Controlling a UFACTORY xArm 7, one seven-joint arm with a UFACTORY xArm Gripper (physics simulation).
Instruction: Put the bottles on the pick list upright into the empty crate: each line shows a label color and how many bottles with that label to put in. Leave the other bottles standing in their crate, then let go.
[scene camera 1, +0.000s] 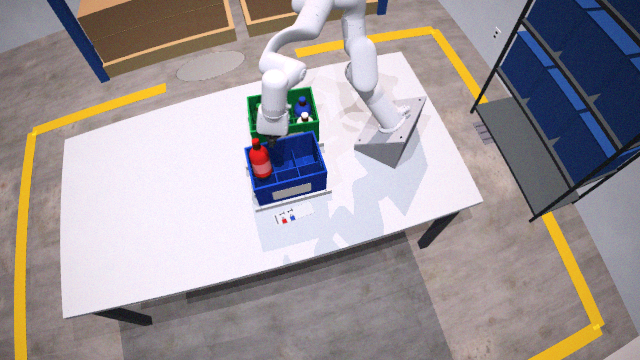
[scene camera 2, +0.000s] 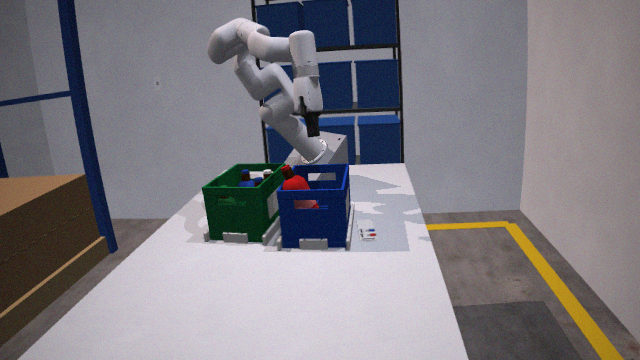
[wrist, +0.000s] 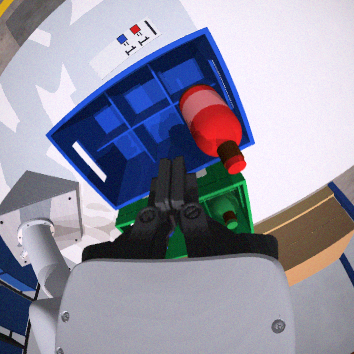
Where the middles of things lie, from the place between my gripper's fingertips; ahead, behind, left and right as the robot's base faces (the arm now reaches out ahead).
My hand is 50 mm short of the red bottle (wrist: 216, 130), 50 mm to the left of it and 150 mm above it.
